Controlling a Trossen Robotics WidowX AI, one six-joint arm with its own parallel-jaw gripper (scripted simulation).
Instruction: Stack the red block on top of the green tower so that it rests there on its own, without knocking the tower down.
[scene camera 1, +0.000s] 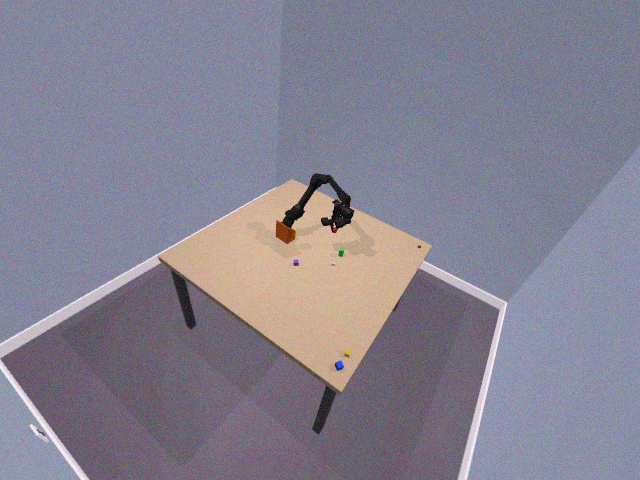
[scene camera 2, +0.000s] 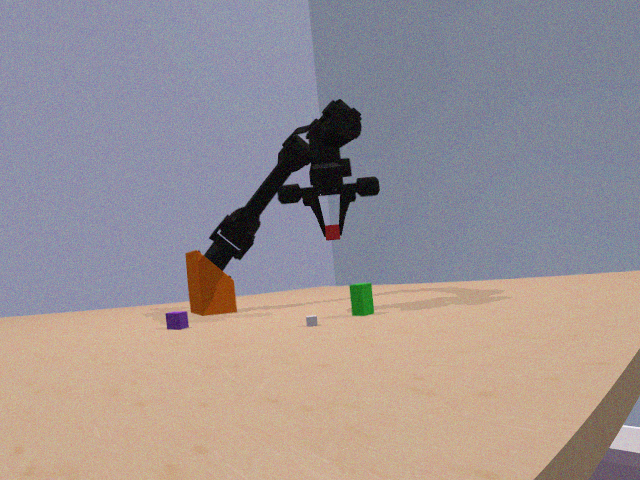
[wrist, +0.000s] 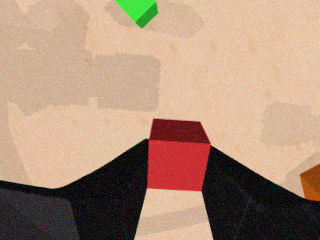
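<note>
My gripper (scene camera 2: 332, 236) (wrist: 175, 148) holds a red block (wrist: 178, 150).
</note>
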